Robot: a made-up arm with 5 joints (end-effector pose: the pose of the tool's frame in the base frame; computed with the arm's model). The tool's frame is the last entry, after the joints.
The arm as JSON. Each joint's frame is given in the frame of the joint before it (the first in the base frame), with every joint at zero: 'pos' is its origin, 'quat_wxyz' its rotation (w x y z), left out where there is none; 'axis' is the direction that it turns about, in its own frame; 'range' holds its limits. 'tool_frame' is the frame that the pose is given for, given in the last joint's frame.
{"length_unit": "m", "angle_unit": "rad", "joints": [
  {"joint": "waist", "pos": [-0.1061, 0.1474, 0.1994], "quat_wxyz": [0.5, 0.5, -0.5, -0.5], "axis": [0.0, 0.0, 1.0], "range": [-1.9, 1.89]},
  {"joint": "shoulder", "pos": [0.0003, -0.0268, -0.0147], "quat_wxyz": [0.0, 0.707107, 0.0, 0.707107], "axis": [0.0, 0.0, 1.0], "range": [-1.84, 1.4]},
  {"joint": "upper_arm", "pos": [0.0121, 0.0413, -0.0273], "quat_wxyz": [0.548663, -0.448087, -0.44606, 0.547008], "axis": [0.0, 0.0, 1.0], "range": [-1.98, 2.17]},
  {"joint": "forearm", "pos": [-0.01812, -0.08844, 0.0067], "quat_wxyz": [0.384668, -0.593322, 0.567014, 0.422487], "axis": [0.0, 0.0, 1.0], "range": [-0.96, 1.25]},
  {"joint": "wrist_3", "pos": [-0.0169, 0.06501, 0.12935], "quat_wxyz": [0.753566, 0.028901, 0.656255, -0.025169], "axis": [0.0, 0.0, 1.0], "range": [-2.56, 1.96]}
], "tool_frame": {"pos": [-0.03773, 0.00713, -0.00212], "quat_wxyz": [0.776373, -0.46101, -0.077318, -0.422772]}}
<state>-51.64 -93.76 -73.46 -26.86 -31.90</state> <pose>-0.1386 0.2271 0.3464 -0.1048 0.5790 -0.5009 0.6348</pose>
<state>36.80 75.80 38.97 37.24 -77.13</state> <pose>-0.1556 0.1533 0.2044 0.4046 0.5674 -0.4576 0.5522</pose>
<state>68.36 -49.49 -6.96 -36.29 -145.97</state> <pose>-0.0942 0.2191 0.1921 -0.5116 -0.5280 0.6777 0.0148</pose>
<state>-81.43 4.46 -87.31 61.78 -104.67</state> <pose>-0.0288 0.2666 0.2590 -0.0753 -0.5270 0.7749 0.3407</pose>
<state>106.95 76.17 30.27 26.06 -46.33</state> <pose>-0.1735 0.1345 0.1727 0.0776 -0.0309 -0.5347 0.8409</pose>
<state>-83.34 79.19 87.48 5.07 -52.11</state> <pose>-0.1176 0.2116 0.1018 -0.6918 -0.3898 -0.6048 0.0606</pose>
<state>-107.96 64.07 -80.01 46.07 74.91</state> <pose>-0.0104 0.2008 0.2896 -0.2099 0.0508 -0.9022 0.3732</pose>
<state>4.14 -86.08 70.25 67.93 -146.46</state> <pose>-0.0921 0.1303 0.1442 0.0397 -0.2324 -0.0196 0.9716</pose>
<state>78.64 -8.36 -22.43 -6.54 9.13</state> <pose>-0.1130 0.1726 0.0687 -0.1236 -0.6604 -0.5507 0.4953</pose>
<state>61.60 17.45 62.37 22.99 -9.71</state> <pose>-0.1332 0.1710 0.2310 0.3260 0.1382 -0.7837 0.5103</pose>
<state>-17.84 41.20 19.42 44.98 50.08</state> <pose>-0.1087 0.2319 0.2120 0.3406 -0.1568 -0.7894 0.4860</pose>
